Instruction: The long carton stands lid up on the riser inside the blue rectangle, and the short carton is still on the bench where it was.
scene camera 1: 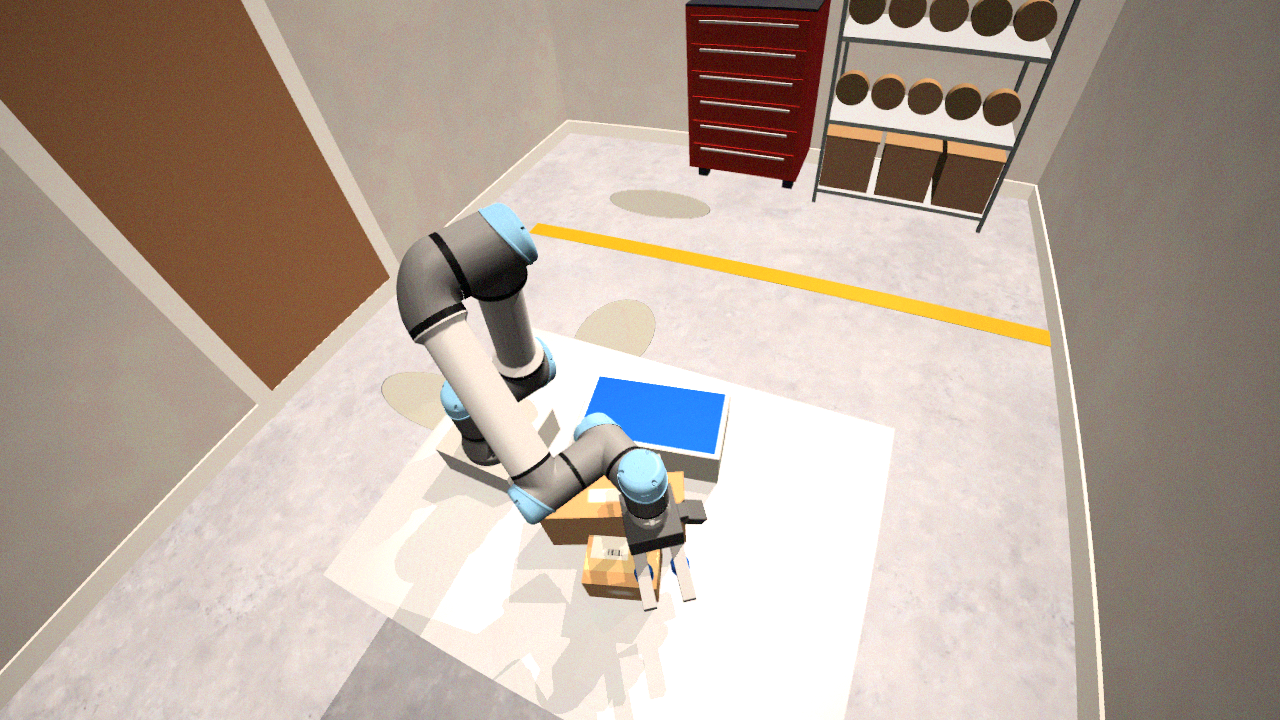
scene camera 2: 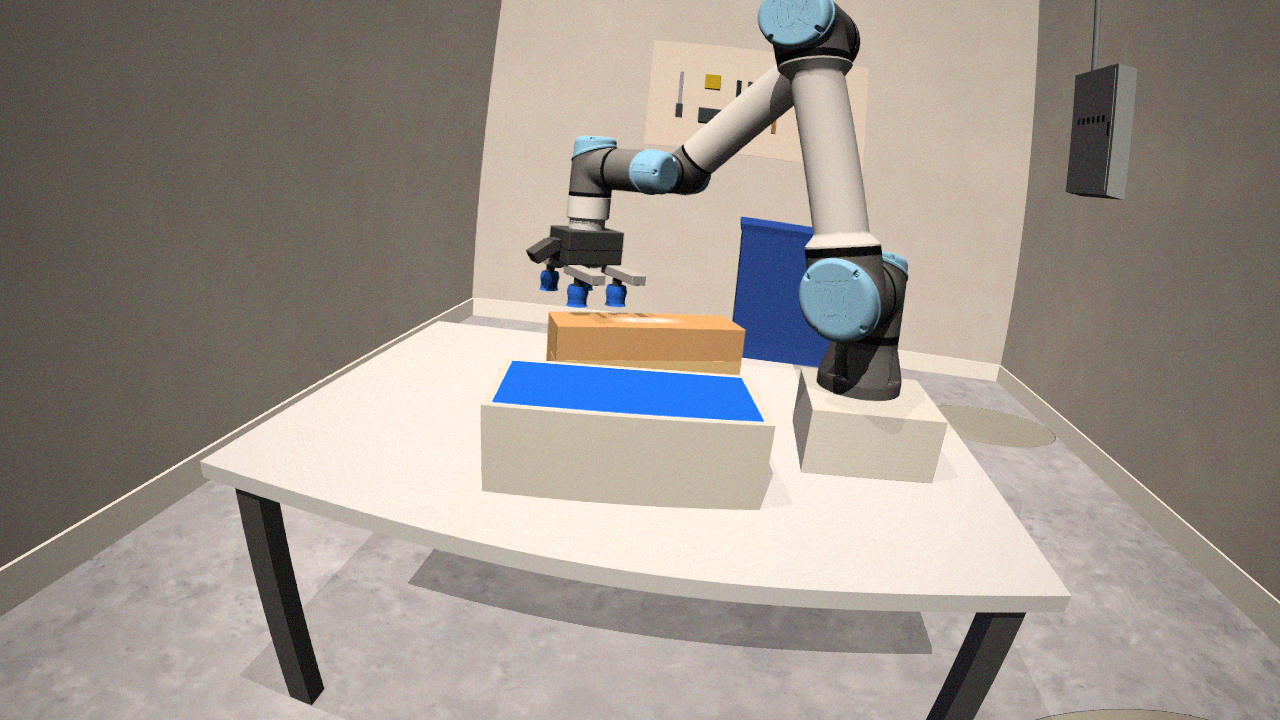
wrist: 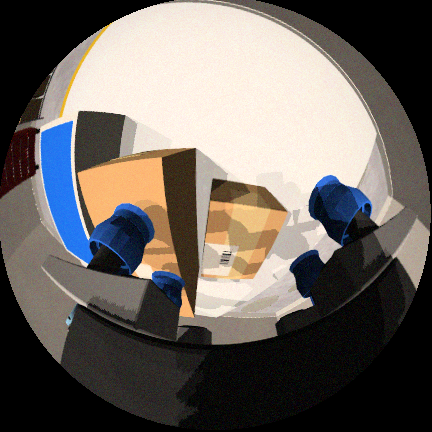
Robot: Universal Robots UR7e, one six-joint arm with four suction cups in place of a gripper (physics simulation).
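Seen in the pictures: hand, its tool point: [scene camera 2: 580, 296] [wrist: 236, 252]; arm's base, origin of its link: [scene camera 2: 858, 386].
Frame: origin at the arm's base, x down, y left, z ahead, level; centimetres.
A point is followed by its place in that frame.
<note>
The long carton [scene camera 1: 581, 507] @(z 31.9, x -5.5, y -9.7 cm) [scene camera 2: 644, 344] @(z 36.2, x -2.7, y 0.4 cm) [wrist: 120, 185] @(z 49.9, x -5.5, y -0.5 cm) lies on the bench beside the riser [scene camera 1: 698, 468] @(z 50.4, x 4.1, y 12.8 cm) [scene camera 2: 626, 456] @(z 34.1, x 3.4, y 30.4 cm) [wrist: 100, 135] @(z 51.0, x 3.9, y 12.9 cm), with a pale label on its top. The riser's top bears the blue rectangle [scene camera 1: 662, 413] @(z 38.0, x -1.8, y 21.1 cm) [scene camera 2: 626, 392] @(z 35.8, x -1.8, y 21.8 cm) [wrist: 56, 175] @(z 43.7, x -1.8, y 19.8 cm), with no carton on it. The short carton [scene camera 1: 608, 573] @(z 41.8, x 0.2, y -19.0 cm) [wrist: 250, 225] @(z 48.2, x 0.1, y -14.5 cm) stands on the bench on the long carton's other side, apart from it, barcode label up; it is hidden in scene camera 2. My gripper [scene camera 1: 662, 568] [scene camera 2: 581, 291] [wrist: 231, 225] @(z 49.3, x -7.0, y -10.6 cm) is open, its blue cups holding nothing, above the cartons with a gap below.
The white bench [scene camera 1: 805, 501] @(z 76.6, x 10.2, y 16.2 cm) [scene camera 2: 358, 447] @(z 74.1, x 10.2, y 28.5 cm) [wrist: 225, 75] @(z 68.1, x 10.2, y -1.9 cm) carries the arm's base block [scene camera 2: 868, 447] @(z -0.1, x 5.1, y 14.3 cm) beside the riser. A red drawer cabinet [scene camera 1: 751, 89] and a shelf rack [scene camera 1: 921, 128] stand by the far wall in scene camera 1. A blue panel [scene camera 2: 774, 295] stands beyond the bench.
</note>
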